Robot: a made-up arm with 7 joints.
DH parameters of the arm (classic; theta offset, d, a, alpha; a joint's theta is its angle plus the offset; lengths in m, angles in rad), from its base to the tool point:
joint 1: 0 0.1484 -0.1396 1.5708
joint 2: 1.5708 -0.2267 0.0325 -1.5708
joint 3: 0 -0.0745 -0.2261 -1.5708
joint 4: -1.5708 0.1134 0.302 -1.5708
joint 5: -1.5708 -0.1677 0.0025 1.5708
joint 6: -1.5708 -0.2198 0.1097 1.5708
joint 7: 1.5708 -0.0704 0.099 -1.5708
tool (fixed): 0 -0.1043 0 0
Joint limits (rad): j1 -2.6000..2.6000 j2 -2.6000..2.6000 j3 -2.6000..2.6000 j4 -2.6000..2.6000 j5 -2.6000..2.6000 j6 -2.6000..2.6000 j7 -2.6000..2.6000
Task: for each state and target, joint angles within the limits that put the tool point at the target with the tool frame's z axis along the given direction. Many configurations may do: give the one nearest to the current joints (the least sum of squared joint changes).
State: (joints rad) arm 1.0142 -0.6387 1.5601 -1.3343 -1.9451 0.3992 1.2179
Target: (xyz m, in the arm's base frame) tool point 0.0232 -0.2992 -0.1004 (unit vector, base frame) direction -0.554 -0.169 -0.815
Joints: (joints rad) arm 0.7822 -0.6562 1.4661 -1.1001 -1.7617 0.4612 1.5763
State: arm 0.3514 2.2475 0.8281 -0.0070 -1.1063 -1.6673 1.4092
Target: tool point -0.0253 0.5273 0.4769 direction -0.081 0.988 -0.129
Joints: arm 0.7252 2.5434 0.0950 -0.2662 -1.1217 -1.5802 1.7459
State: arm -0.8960 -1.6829 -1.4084 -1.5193 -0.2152 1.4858 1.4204
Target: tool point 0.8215 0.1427 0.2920 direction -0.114 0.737 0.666
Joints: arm -1.3101 -1.6115 -1.4707 -0.6562 0.1526 1.1886 0.7848
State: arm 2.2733 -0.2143 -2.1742 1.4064 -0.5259 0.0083 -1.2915
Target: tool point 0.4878 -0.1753 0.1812 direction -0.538 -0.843 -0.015
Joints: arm 2.3267 0.1889 -2.2009 1.5138 -0.5389 -0.2223 -1.8706
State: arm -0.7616 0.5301 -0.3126 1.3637 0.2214 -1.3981 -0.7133
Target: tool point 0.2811 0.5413 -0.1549 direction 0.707 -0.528 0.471
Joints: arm -1.6789 0.3516 -0.5149 0.7058 -0.0436 -1.2391 -0.5105
